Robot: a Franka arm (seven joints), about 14 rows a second.
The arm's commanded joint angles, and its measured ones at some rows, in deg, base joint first. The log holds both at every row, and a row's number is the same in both.
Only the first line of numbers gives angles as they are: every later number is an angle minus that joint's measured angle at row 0.
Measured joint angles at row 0: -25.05, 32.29, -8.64, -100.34, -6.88, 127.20, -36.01
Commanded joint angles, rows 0 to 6: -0.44, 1.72, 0.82, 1.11, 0.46, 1.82, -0.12; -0.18, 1.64, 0.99, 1.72, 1.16, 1.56, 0.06; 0.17, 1.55, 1.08, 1.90, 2.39, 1.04, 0.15; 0.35, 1.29, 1.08, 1.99, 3.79, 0.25, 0.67; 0.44, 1.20, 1.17, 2.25, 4.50, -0.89, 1.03; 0.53, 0.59, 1.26, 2.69, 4.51, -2.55, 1.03; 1.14, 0.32, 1.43, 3.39, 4.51, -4.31, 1.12
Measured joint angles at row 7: 0.49, 1.38, 1.17, 1.82, 3.36, -0.49, 0.28
